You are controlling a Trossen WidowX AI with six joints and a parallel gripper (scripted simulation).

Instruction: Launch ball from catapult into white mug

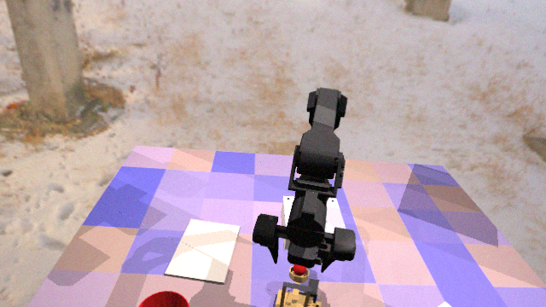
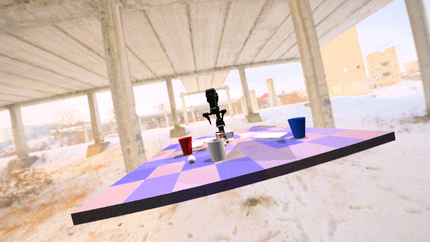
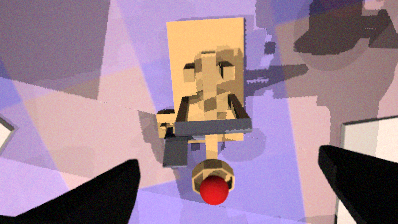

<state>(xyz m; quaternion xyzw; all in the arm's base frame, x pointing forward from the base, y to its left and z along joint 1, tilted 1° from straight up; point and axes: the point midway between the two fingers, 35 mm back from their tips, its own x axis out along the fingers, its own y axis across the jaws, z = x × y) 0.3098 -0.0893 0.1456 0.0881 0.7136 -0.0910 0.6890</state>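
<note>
Now: gripper tip 110 mm above the red ball, 100 mm past it and 30 mm to the right of it. The rest, counted from my gripper tip: red cup (260 mm to the right, 140 mm below, 60 mm ahead); tan wooden catapult (120 mm below, 30 mm to the left, 30 mm behind); white mug (310 mm ahead, 140 mm below, 80 mm to the right).
</note>
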